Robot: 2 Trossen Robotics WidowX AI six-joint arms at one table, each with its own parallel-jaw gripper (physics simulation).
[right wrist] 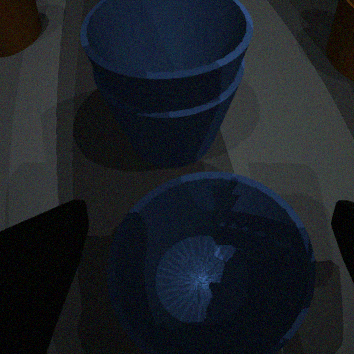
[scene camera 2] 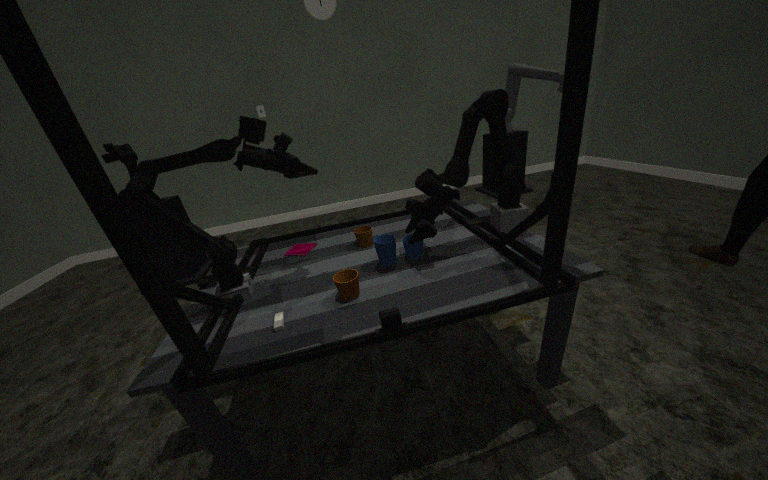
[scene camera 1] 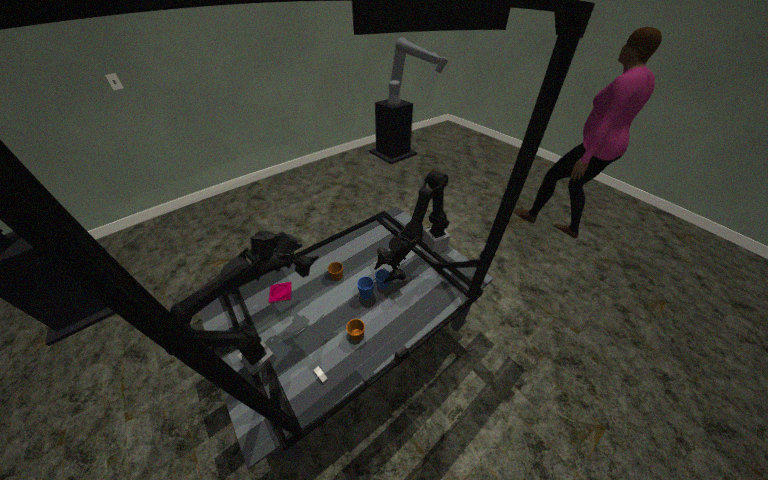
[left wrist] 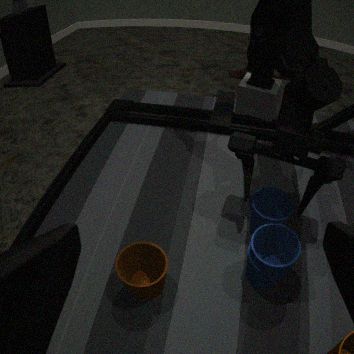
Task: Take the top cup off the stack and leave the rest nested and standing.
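Pixels of known places: left gripper, between the fingertips: (scene camera 2: 314,170) (scene camera 1: 309,251) (left wrist: 205,237); right gripper, between the fingertips: (right wrist: 215,214) (scene camera 2: 407,238) (scene camera 1: 379,276) (left wrist: 271,208); left arm's base, origin of its link: (scene camera 2: 232,284) (scene camera 1: 255,354); right arm's base, origin of its link: (scene camera 2: 509,205) (scene camera 1: 437,232) (left wrist: 260,81).
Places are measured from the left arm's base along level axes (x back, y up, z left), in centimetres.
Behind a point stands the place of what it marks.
Note:
Two nested blue cups (scene camera 1: 365,289) @(x -47.5, y 4.3, z -14.0 cm) (scene camera 2: 385,251) @(x -48.4, y 1.7, z -15.0 cm) (left wrist: 267,267) @(x -46.7, y 3.9, z -10.3 cm) (right wrist: 167,95) @(x -53.2, y 3.6, z -13.0 cm) stand upright on the striped table (scene camera 1: 421,300) @(x -63.5, y -4.2, z -33.4 cm); the upper rim sits a little above the lower one. A single blue cup (scene camera 1: 382,278) @(x -61.2, y -3.1, z -12.1 cm) (scene camera 2: 414,251) @(x -58.1, y -0.9, z -16.7 cm) (left wrist: 260,216) @(x -56.9, y 2.0, z -11.3 cm) (right wrist: 210,275) @(x -59.4, y -4.0, z -13.3 cm) stands upright close beside them, apart from the stack. My right gripper (scene camera 1: 390,272) @(x -57.7, y 2.9, z -13.1 cm) (left wrist: 271,208) @(x -57.7, y 2.9, z -13.1 cm) (right wrist: 215,214) @(x -57.7, y 2.9, z -13.1 cm) is open, its fingers standing on either side of the single cup with gaps. My left gripper (scene camera 1: 309,269) (scene camera 2: 316,170) @(x -34.7, y 29.3, z 0.1 cm) (left wrist: 205,237) @(x -34.7, y 29.3, z 0.1 cm) is open and empty, high above the table's left part.
One orange cup (scene camera 1: 335,271) @(x -49.5, y -3.1, z 8.7 cm) (scene camera 2: 363,237) @(x -47.2, y 0.5, z 3.4 cm) (left wrist: 142,272) @(x -50.2, y -3.9, z 7.2 cm) stands behind the stack, another orange cup (scene camera 1: 355,332) @(x -32.9, y -4.0, z -21.1 cm) (scene camera 2: 346,285) @(x -31.6, y 1.4, z -25.6 cm) nearer the front edge. A magenta square (scene camera 1: 280,292) @(x -24.1, y -3.4, z 19.4 cm) (scene camera 2: 300,249) @(x -24.0, y -3.4, z 19.1 cm) lies at the back left, a white block (scene camera 1: 320,374) @(x -12.1, y -3.1, z -23.3 cm) (scene camera 2: 278,320) @(x -12.1, y -3.0, z -23.6 cm) at the front left. Black frame posts rise around the table.

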